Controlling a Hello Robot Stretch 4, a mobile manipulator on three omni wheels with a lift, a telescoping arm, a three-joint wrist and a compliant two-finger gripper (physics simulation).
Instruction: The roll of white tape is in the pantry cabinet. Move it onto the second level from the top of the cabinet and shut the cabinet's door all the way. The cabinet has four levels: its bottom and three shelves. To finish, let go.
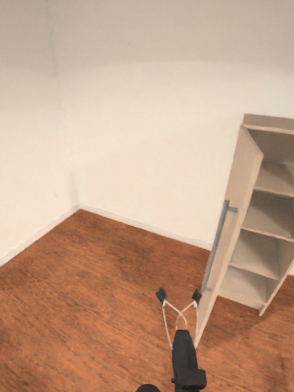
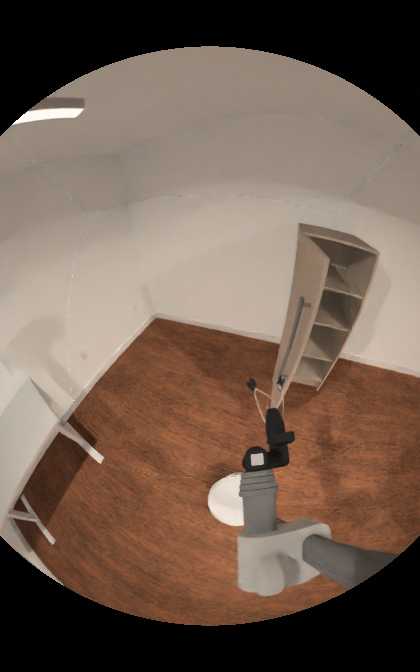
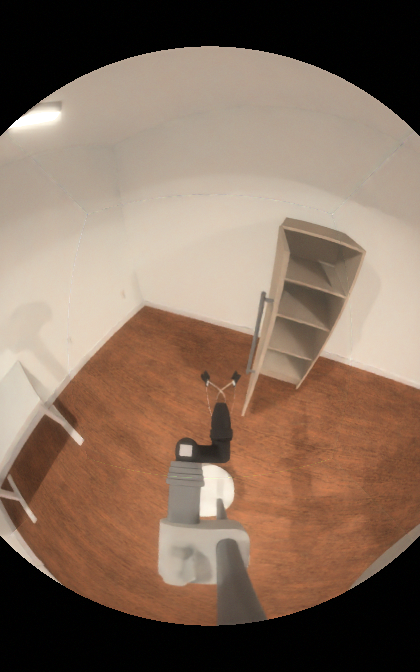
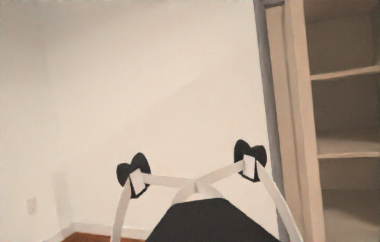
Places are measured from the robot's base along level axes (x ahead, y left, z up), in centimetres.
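Pixels of known places: gripper, fingertip midpoint: (image 1: 178, 289) (image 4: 191, 159).
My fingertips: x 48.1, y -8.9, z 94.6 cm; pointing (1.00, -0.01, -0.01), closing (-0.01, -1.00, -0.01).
Behind a point stands the place of what it marks.
The beige pantry cabinet (image 1: 270, 123) @[y -61.9, x 116.3, z 137.3 cm] (image 2: 345, 237) (image 3: 325, 233) stands at the right with its door (image 1: 242, 175) @[y -30.8, x 71.1, z 125.8 cm] (image 2: 307, 280) (image 3: 281, 265) (image 4: 302, 100) @[y -27.7, x 59.2, z 98.8 cm] wide open, swung out toward the robot. The door's outer face carries a long grey vertical handle (image 1: 217, 240) @[y -24.5, x 63.9, z 102.0 cm] (image 2: 293, 335) (image 3: 257, 330) (image 4: 268, 100) @[y -24.1, x 64.0, z 99.4 cm]. Three shelves show inside. The roll of white tape cannot be made out; parts of the interior are hidden or cut off. My gripper (image 1: 179, 296) @[y -8.9, x 48.1, z 94.6 cm] (image 2: 266, 384) (image 3: 220, 377) (image 4: 191, 159) @[y -8.9, x 48.1, z 94.6 cm] is open and empty, outside the cabinet, left of the door and handle on the door's outer side.
A white table (image 2: 25, 440) (image 3: 15, 410) stands at the far left. The white round base (image 2: 225, 500) (image 3: 217, 490) shows below my arm. A wall runs behind the cabinet and meets another wall in the left corner. Wooden floor lies between the table and the door.
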